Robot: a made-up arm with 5 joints.
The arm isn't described. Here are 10 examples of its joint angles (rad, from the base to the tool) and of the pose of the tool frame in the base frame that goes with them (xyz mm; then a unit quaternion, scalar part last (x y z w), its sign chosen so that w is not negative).
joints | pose
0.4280 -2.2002 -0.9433 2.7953 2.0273 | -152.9 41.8 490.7 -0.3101 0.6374 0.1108 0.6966
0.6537 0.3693 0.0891 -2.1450 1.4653 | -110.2 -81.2 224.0 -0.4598 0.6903 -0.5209 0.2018
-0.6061 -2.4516 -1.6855 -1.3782 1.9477 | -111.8 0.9 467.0 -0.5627 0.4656 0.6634 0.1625
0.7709 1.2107 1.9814 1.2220 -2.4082 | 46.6 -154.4 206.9 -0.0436 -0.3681 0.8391 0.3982
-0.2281 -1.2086 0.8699 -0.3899 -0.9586 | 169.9 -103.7 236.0 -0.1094 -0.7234 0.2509 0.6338
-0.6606 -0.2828 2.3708 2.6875 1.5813 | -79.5 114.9 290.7 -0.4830 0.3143 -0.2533 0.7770
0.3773 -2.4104 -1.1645 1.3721 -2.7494 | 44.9 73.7 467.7 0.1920 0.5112 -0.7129 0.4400
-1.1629 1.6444 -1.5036 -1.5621 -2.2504 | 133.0 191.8 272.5 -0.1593 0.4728 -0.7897 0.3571
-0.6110 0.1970 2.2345 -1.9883 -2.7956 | 32.2 217.8 271.6 0.3632 -0.8901 -0.0476 0.2710
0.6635 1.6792 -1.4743 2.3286 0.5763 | -123.8 -169.8 394.0 0.9447 0.2427 -0.0481 0.2152
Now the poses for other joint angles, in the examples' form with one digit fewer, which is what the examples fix.
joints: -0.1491 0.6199 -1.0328 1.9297 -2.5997
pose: 149 35 319 0.183 -0.692 -0.526 0.460
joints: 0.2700 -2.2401 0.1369 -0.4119 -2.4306
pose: 37 -63 624 0.488 0.481 -0.627 0.370
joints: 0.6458 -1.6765 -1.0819 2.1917 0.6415
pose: -172 -43 352 -0.230 0.055 0.025 0.971
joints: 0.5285 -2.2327 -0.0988 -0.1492 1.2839
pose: -93 -64 359 -0.536 -0.078 -0.604 0.585
